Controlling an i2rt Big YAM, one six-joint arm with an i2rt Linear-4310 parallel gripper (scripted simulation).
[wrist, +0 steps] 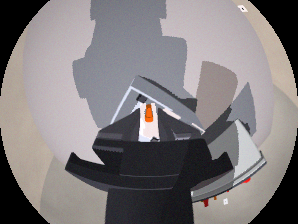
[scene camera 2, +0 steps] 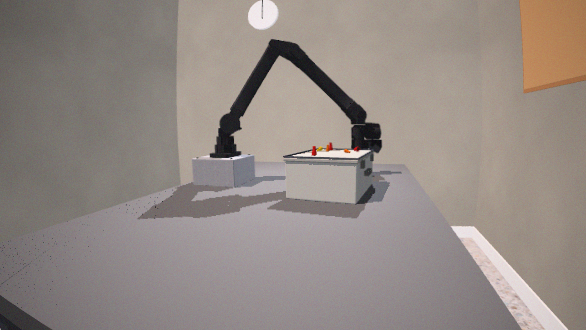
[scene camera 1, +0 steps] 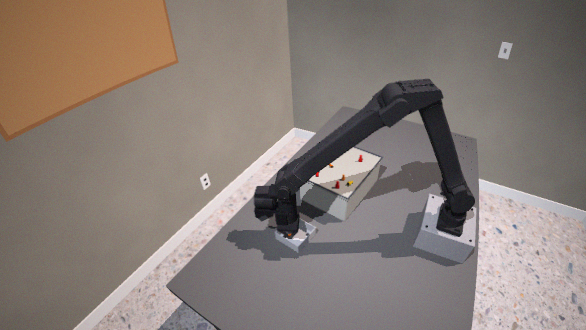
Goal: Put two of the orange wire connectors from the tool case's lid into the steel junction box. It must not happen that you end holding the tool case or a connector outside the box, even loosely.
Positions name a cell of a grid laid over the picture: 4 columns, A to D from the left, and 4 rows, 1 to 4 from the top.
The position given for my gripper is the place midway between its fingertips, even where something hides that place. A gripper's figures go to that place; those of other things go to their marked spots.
Scene:
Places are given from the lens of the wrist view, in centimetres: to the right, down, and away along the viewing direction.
my gripper (wrist: B2): 0, 0, 13
tool case (wrist: D3): 18, 8, 9

